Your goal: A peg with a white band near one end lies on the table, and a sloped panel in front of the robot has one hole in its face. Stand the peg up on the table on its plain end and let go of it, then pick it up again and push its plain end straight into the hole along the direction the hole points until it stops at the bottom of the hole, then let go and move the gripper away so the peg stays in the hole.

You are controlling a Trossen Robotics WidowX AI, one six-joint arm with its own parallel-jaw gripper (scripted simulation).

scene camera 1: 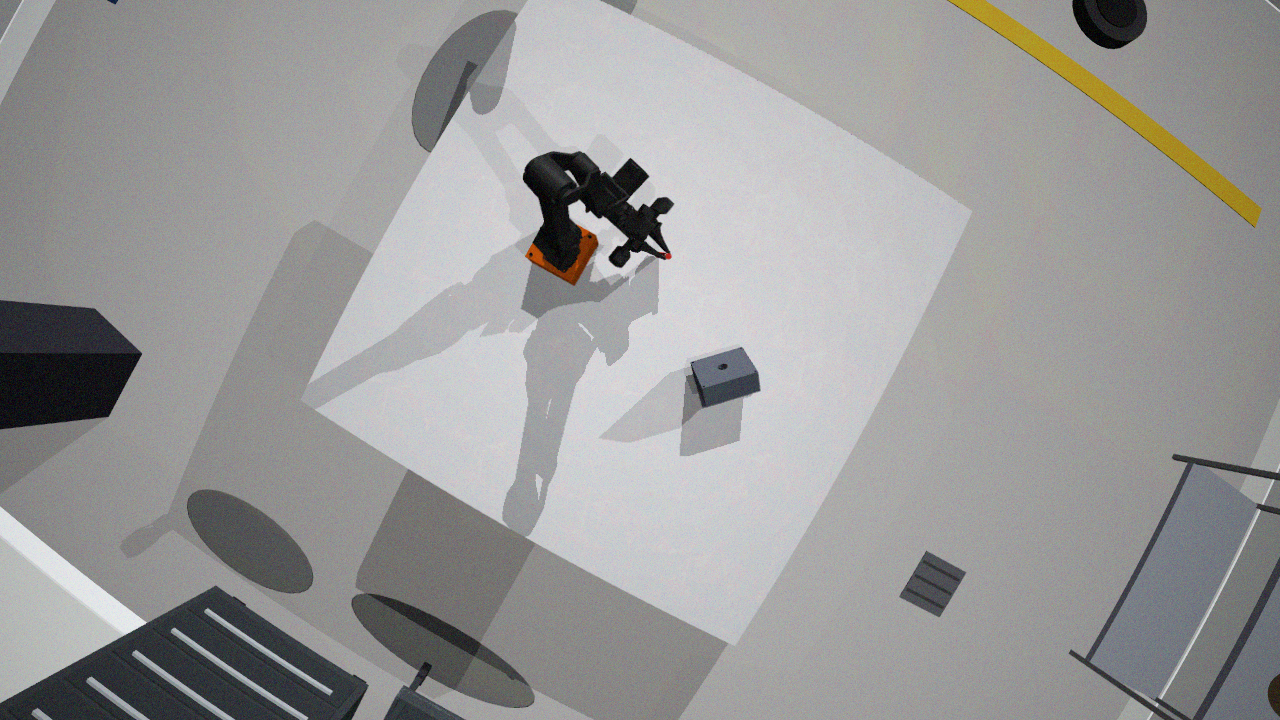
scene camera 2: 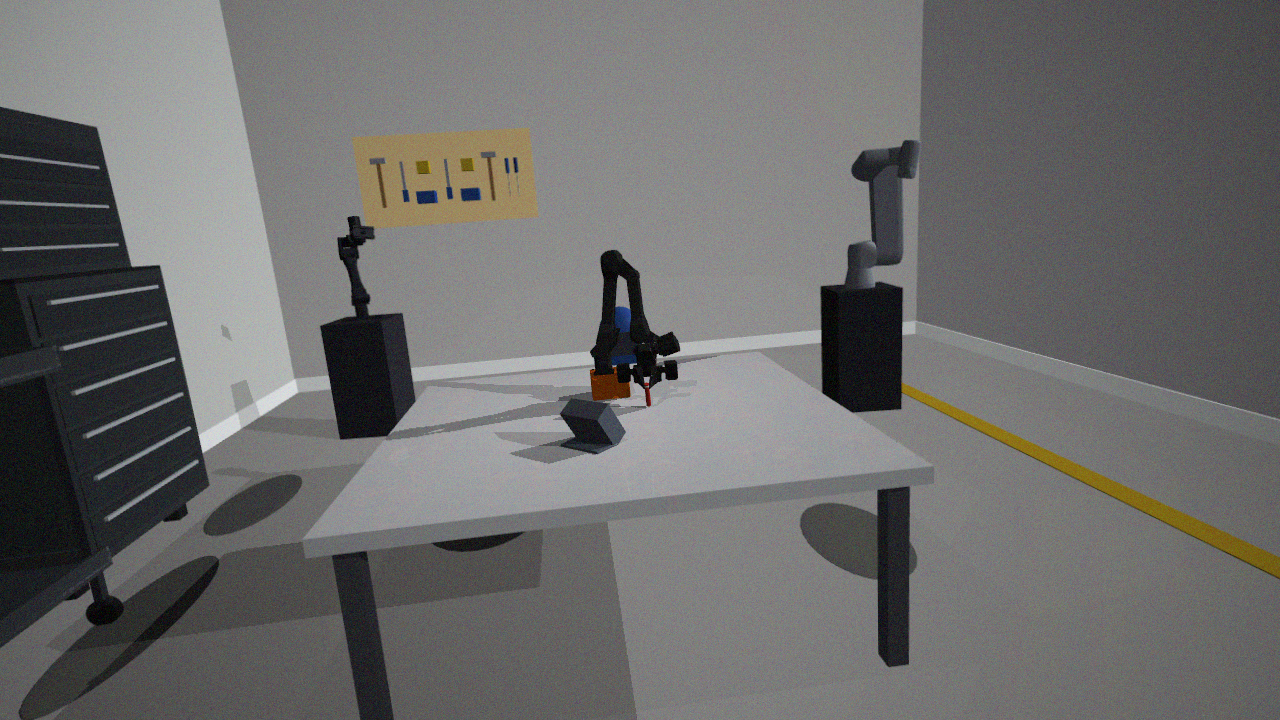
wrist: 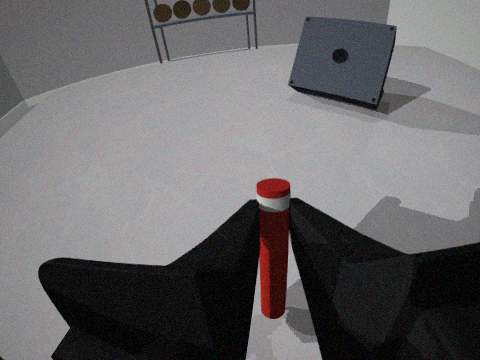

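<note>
I can see my gripper (scene camera 1: 667, 256), the same gripper (scene camera 2: 646, 387) in scene camera 2, and in the wrist view the gripper (wrist: 273, 208) once more. It holds a peg (wrist: 273, 195). There is a panel (scene camera 1: 739, 379) as well, and scene camera 2 has the panel (scene camera 2: 596, 421) too, while the wrist view shows me the panel (wrist: 359, 79).
</note>
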